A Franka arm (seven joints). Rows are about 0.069 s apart.
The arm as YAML. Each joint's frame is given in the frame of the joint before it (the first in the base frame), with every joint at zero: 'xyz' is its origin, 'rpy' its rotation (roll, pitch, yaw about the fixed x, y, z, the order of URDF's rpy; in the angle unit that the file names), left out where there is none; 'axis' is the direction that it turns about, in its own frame. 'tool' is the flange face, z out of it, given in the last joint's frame.
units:
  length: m
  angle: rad
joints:
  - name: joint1
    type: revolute
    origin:
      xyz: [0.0, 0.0, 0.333]
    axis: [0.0, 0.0, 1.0]
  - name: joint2
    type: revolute
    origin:
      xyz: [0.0, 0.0, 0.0]
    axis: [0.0, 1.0, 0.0]
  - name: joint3
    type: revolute
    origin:
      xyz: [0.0, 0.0, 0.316]
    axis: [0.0, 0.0, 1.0]
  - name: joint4
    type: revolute
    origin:
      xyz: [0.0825, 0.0, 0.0]
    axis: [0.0, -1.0, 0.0]
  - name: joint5
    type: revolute
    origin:
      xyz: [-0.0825, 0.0, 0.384]
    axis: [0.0, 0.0, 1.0]
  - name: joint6
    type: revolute
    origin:
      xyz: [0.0, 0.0, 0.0]
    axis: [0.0, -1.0, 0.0]
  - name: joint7
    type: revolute
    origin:
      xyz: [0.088, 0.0, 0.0]
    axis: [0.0, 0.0, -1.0]
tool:
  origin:
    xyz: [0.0, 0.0, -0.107]
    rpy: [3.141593, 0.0, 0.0]
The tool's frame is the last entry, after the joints.
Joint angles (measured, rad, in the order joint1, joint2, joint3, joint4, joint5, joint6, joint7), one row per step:
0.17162, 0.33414, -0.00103, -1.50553, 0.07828, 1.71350, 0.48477
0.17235, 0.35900, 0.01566, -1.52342, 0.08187, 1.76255, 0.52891
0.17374, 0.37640, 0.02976, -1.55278, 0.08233, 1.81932, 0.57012
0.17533, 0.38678, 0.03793, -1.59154, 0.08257, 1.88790, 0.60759
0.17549, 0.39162, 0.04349, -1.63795, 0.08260, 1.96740, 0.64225
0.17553, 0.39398, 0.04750, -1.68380, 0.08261, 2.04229, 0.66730
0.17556, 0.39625, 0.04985, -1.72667, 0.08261, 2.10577, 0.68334
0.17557, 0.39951, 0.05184, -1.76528, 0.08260, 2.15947, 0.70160
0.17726, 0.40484, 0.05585, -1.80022, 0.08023, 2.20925, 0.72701
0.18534, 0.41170, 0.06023, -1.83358, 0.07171, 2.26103, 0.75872
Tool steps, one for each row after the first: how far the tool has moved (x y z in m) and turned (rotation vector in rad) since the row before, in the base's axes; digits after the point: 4 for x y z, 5 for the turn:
0.0041, 0.0108, -0.0208, 0.00319, -0.00204, -0.03210
0.0017, 0.0091, -0.0207, 0.00088, -0.00621, -0.03101
0.0005, 0.0055, -0.0195, 0.00107, -0.01592, -0.03366
-0.0006, 0.0027, -0.0183, 0.00228, -0.02483, -0.03558
-0.0019, 0.0015, -0.0165, 0.00285, -0.02403, -0.02715
-0.0031, 0.0003, -0.0157, 0.00165, -0.01666, -0.01867
-0.0038, 0.0000, -0.0150, 0.00059, -0.01010, -0.02035
-0.0044, 0.0022, -0.0148, -0.00073, -0.00752, -0.02219
-0.0054, 0.0062, -0.0146, -0.00441, -0.01024, -0.01786

